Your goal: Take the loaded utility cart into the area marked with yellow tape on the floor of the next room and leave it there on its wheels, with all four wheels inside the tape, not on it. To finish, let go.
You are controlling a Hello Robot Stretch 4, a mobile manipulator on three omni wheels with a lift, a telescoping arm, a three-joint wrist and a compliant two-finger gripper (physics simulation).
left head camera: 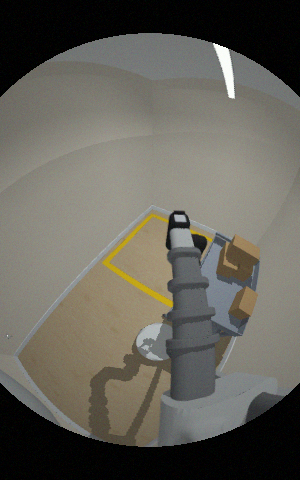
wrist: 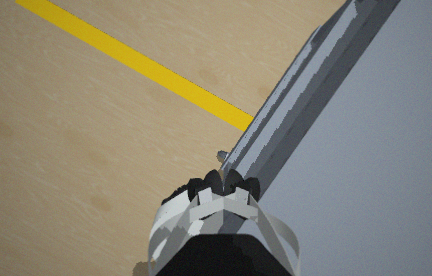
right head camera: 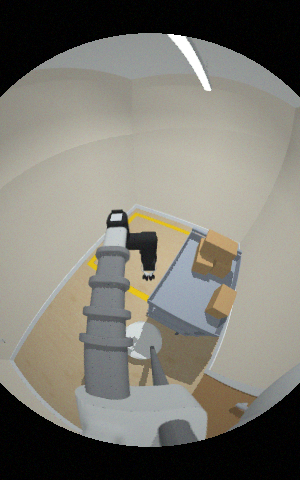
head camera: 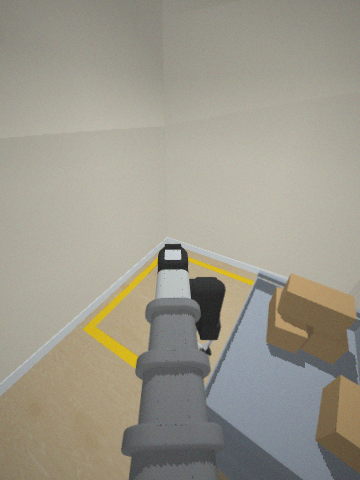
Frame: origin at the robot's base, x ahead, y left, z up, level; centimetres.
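Where they show: gripper, fingertip midpoint: [wrist: 223, 184] [right head camera: 148, 278]; robot's base, link origin: [left head camera: 156, 340] [right head camera: 141, 339].
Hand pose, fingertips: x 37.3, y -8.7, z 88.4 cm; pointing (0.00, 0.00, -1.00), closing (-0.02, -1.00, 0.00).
Observation:
Each offset is from my fingertips to the centre of the thing.
The blue-grey utility cart [head camera: 270, 380] [left head camera: 215, 280] [right head camera: 185, 295] [wrist: 350, 150] stands at the right, beside the wall. It overlaps the right part of the yellow tape outline [head camera: 112, 346] [left head camera: 135, 283] [right head camera: 137, 293] [wrist: 135, 61] from above. Its wheels are mostly hidden, so their places against the tape cannot be told. Cardboard boxes @(dx +14.0, dy -44.5, dz +5.9 cm) [head camera: 320, 300] [left head camera: 245, 250] [right head camera: 220, 245] are stacked at its far end, and another box @(dx -17.2, dy -41.5, dz -5.9 cm) [head camera: 345, 420] [left head camera: 244, 303] [right head camera: 221, 302] lies nearer. My gripper [right head camera: 148, 276] [wrist: 223, 184] is shut and empty, pointing down beside the cart's left edge.
Plain walls with a white skirting board [head camera: 50, 352] [left head camera: 60, 297] meet in the corner behind the tape. A pale round disc [left head camera: 151, 342] [right head camera: 142, 345] is low beside the cart's near end. Darker brown floor [right head camera: 212, 407] shows at the lower right.

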